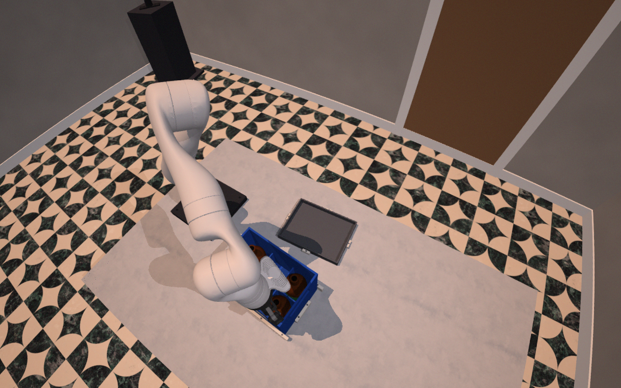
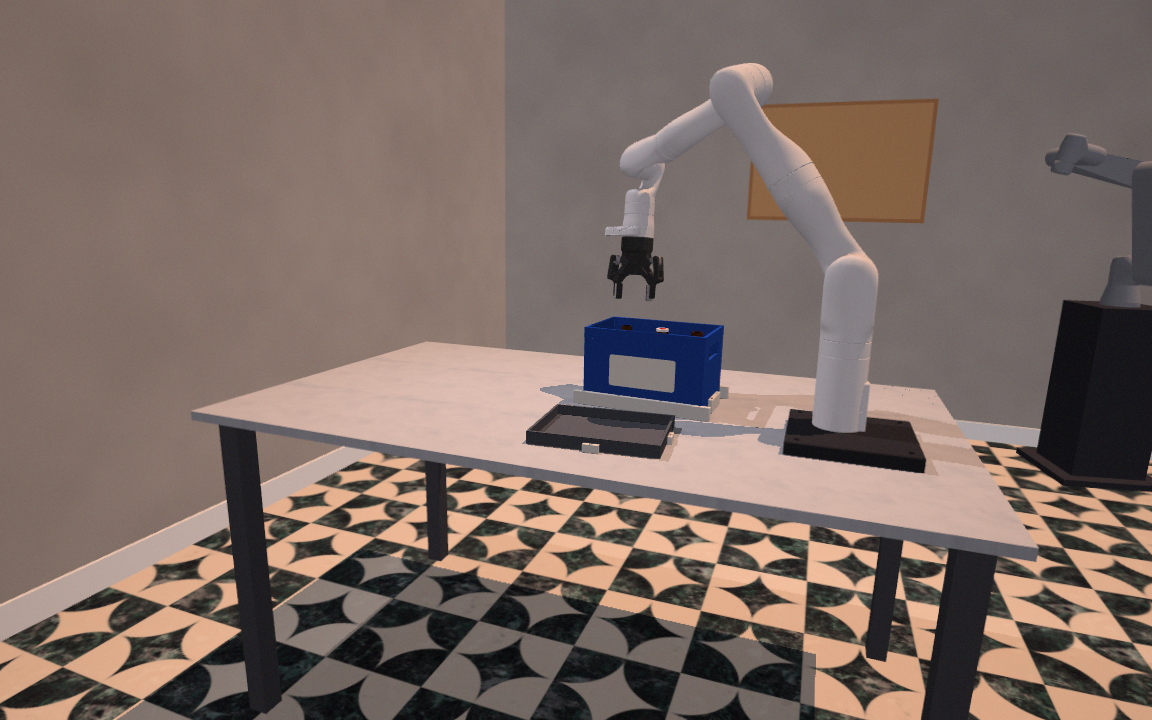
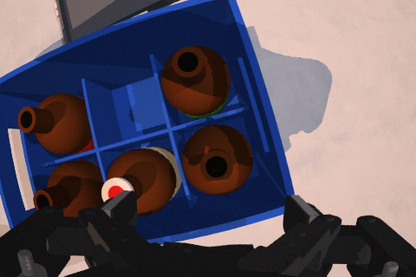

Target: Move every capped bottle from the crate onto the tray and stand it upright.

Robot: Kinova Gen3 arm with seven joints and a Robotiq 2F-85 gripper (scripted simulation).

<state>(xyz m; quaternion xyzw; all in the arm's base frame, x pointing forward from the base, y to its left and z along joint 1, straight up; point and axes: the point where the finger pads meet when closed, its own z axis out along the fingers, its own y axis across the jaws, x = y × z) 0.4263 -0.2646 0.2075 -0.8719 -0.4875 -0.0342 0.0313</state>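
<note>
The brown capped bottle lies 70 mm behind my hand, 40 mm to the left of it and 140 mm below it. Also, from my hand: dark tray 20 mm ahead, 350 mm to the left, 220 mm below; then blue crate 60 mm behind, 80 mm to the left, 150 mm below.
</note>
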